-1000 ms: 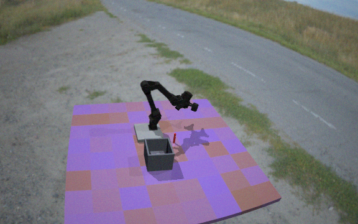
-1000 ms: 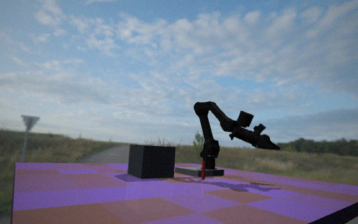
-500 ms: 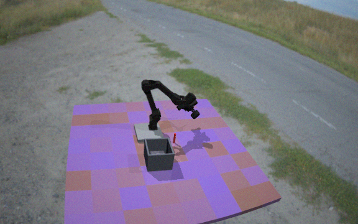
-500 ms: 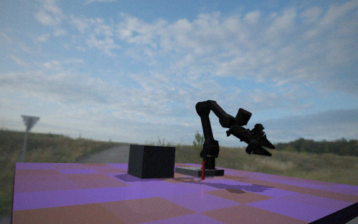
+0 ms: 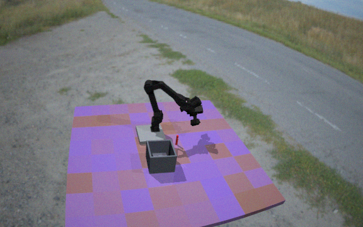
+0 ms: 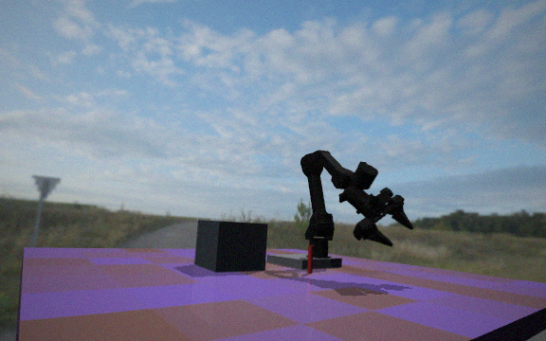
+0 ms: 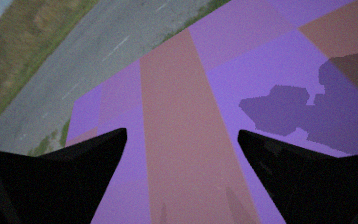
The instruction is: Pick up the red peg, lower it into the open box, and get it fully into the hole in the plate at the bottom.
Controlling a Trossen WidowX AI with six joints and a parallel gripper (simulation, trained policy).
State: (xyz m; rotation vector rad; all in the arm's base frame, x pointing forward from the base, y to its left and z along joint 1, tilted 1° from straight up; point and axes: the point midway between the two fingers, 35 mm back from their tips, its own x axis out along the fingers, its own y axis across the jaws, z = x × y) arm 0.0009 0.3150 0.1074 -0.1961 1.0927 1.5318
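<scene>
Right now the red peg is 20 cm to the right of my gripper tip, 16 cm ahead of it and 8 cm below it. From my gripper tip the other things lie so: grey plate: 36 cm to the right, 35 cm ahead, 8 cm below.
</scene>
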